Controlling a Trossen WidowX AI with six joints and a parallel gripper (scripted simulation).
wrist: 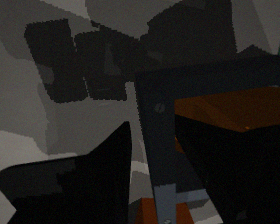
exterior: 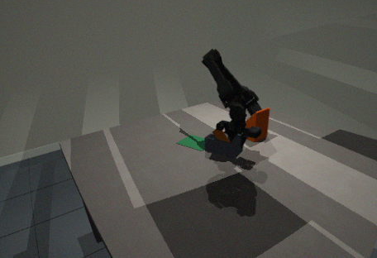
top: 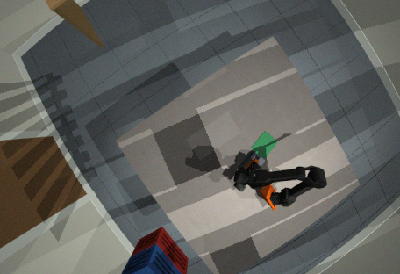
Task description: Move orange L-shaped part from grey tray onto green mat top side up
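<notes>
The orange L-shaped part lies 50 mm to the right of my gripper tip, 10 mm ahead of it and 10 mm above it. From my gripper tip the other things lie so: green mat (210 mm to the right, 60 mm ahead, 50 mm below).
</notes>
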